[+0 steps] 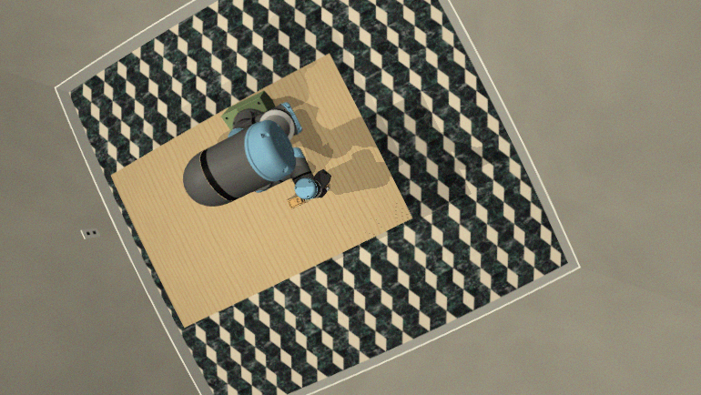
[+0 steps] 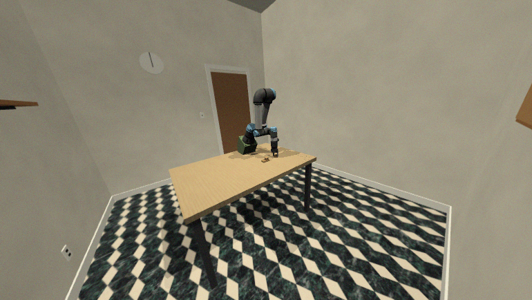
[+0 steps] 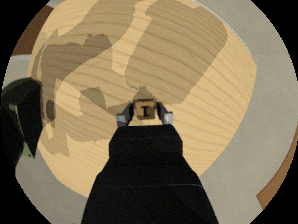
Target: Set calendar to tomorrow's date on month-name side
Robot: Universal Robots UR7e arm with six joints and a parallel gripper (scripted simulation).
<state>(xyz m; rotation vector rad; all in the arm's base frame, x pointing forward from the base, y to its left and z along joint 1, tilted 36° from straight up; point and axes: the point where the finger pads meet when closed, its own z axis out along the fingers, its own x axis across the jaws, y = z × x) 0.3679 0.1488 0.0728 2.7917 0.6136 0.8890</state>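
My gripper is now 1 cm above the wooden cube. The rest, counted from my hand: wooden tray (1 cm ahead, 16 cm to the right, 2 cm below).
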